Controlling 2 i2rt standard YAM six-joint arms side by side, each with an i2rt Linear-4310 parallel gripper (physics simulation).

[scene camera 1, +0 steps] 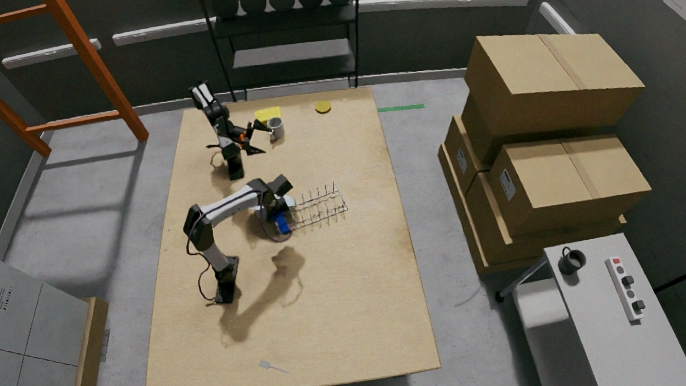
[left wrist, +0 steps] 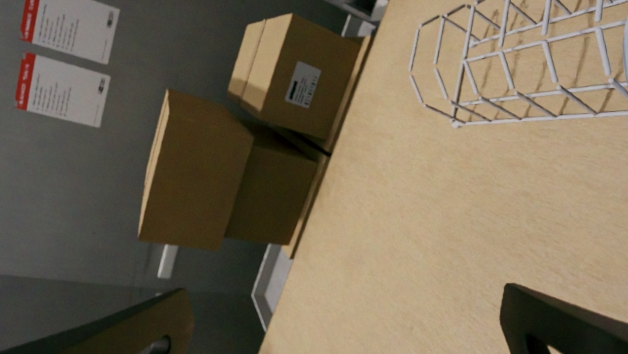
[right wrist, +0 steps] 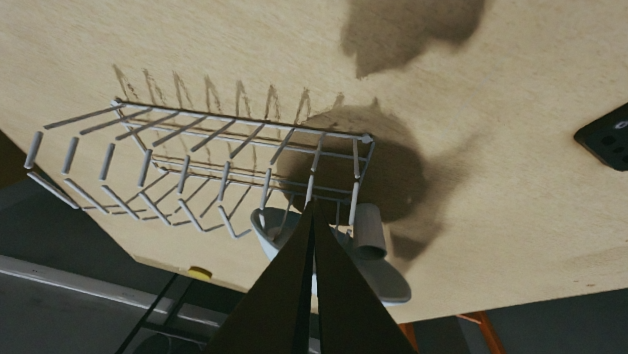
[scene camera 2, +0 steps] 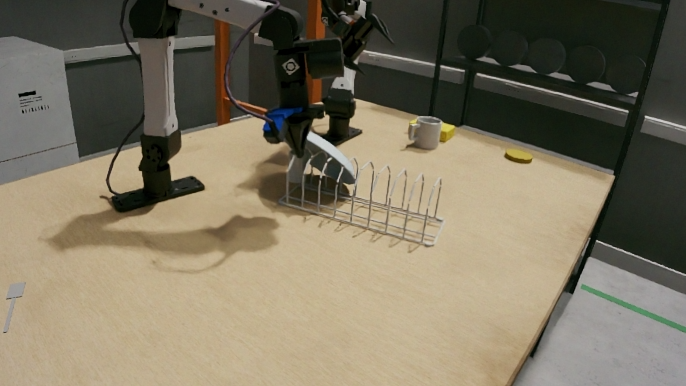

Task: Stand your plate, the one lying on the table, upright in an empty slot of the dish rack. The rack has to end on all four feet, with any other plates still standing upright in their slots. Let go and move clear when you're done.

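Frame: origin at the left arm's base, x right, y ahead, z up, level; metres.
Where they show: left gripper, fingertip midpoint: (scene camera 1: 268,141) (left wrist: 341,305) (scene camera 2: 379,59); right gripper, fingertip midpoint: (right wrist: 313,207) (scene camera 2: 300,157); left arm's base at its link origin: (scene camera 1: 235,163) (scene camera 2: 338,137); right arm's base at its link origin: (scene camera 1: 227,279) (scene camera 2: 159,195).
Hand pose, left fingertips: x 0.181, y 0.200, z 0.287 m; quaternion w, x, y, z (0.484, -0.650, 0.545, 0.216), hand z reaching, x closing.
Observation:
Each offset is from my left fingertips to the top centre of the thing.
The pale plate (scene camera 1: 290,201) (scene camera 2: 332,160) (right wrist: 385,282) is tilted, leaning at the left end of the wire dish rack (scene camera 1: 345,209) (scene camera 2: 434,244) (left wrist: 455,124) in scene camera 2, partly over its prongs and not upright. A short grey cylinder @(dx +0.149, dy -0.116, dz -0.217 m) (right wrist: 370,232) stands beside that end, close to the plate. My right gripper (scene camera 2: 300,154) (right wrist: 313,207) is shut at the plate; its fingers cover the plate's middle in the right wrist view, with no plate seen gripped between them. Contact is unclear. My left gripper (scene camera 1: 266,139) (scene camera 2: 378,56) (left wrist: 341,305) is open and empty, away from the rack.
A grey mug @(dx -0.298, dy +0.032, dz -0.204 m) (scene camera 1: 276,129) (scene camera 2: 427,132) and a yellow sponge @(dx -0.431, dy +0.014, dz -0.250 m) (scene camera 1: 267,114) (scene camera 2: 448,132) are near the left gripper. A yellow disc @(dx -0.420, dy +0.315, dz -0.273 m) (scene camera 1: 323,107) (scene camera 2: 518,156) (right wrist: 200,273) lies at the far edge. A grey spatula @(dx +0.797, dy -0.186, dz -0.286 m) (scene camera 1: 264,365) (scene camera 2: 16,290) lies at the near end in scene camera 1.

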